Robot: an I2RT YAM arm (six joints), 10 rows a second.
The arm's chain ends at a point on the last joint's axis. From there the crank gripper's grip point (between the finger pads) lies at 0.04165 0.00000 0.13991 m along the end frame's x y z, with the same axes.
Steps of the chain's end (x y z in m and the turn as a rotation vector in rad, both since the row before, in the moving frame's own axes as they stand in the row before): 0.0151, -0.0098, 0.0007, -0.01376, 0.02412, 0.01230; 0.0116, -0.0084, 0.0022, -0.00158, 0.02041, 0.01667; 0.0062, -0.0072, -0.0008, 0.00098, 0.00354, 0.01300; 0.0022, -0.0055, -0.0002, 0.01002, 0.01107, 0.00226; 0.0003, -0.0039, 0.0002, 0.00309, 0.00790, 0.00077; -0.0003, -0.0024, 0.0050, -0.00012, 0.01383, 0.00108; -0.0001, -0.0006, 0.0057, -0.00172, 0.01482, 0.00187
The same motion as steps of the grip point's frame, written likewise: 0.0184, -0.0073, -0.0004, -0.01376, 0.02412, 0.01230; 0.0144, -0.0075, 0.0013, -0.00158, 0.02041, 0.01667; 0.0067, -0.0068, -0.0009, 0.00098, 0.00354, 0.01300; 0.0037, -0.0068, -0.0007, 0.01002, 0.01107, 0.00226; 0.0014, -0.0043, -0.0001, 0.00309, 0.00790, 0.00077; 0.0016, -0.0023, 0.0044, -0.00012, 0.01383, 0.00108; 0.0020, -0.0003, 0.0051, -0.00172, 0.01482, 0.00187
